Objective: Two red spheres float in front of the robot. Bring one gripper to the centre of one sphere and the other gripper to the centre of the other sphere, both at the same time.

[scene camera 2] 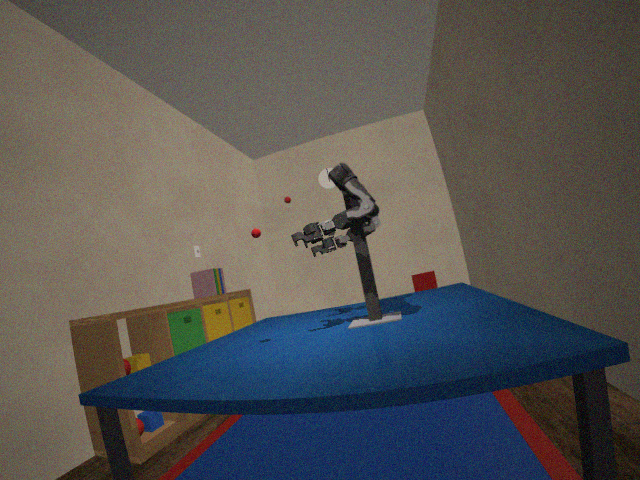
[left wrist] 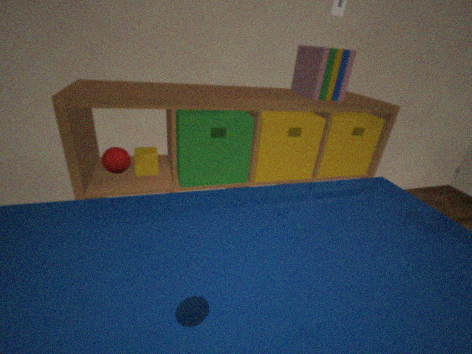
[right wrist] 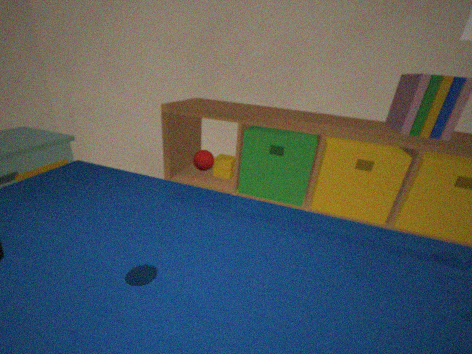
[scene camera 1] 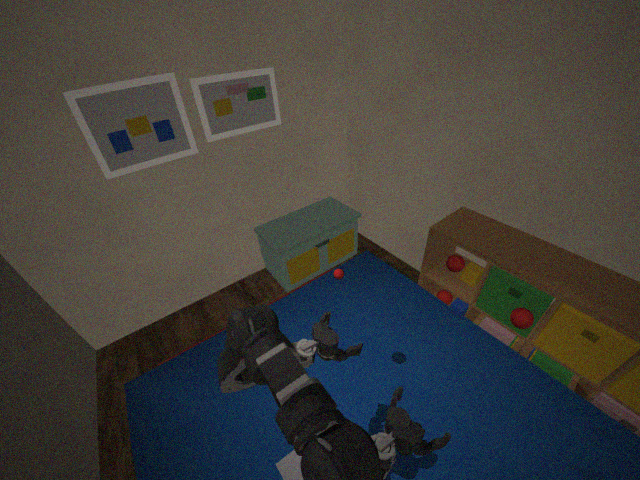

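One red sphere point(scene camera 1: 338, 273) point(scene camera 2: 255, 233) floats over the blue table; in scene camera 1 it shows above my left gripper point(scene camera 1: 344, 330) point(scene camera 2: 297, 239). The other red sphere point(scene camera 1: 522, 317) point(scene camera 2: 287, 199) floats higher in scene camera 2; in scene camera 1 it shows up and to the right of my right gripper point(scene camera 1: 423, 413) point(scene camera 2: 316, 251). Both grippers are open and empty, their fingers spread. In scene camera 2 both hang over the table, to the right of both spheres and apart from them, the left one nearer the camera. Neither floating sphere shows in the wrist views.
The table point(scene camera 1: 496, 408) point(scene camera 2: 361, 372) lies below, with a dark round spot point(scene camera 1: 398, 357) point(left wrist: 192, 311) point(right wrist: 141, 275) on it. A wooden shelf's top board point(scene camera 1: 527, 242) point(left wrist: 175, 93) point(right wrist: 280, 114) stands beyond, its compartment holding another red ball point(scene camera 1: 455, 262) point(left wrist: 116, 160) point(right wrist: 203, 160). A teal chest point(scene camera 1: 305, 222) stands in the corner.
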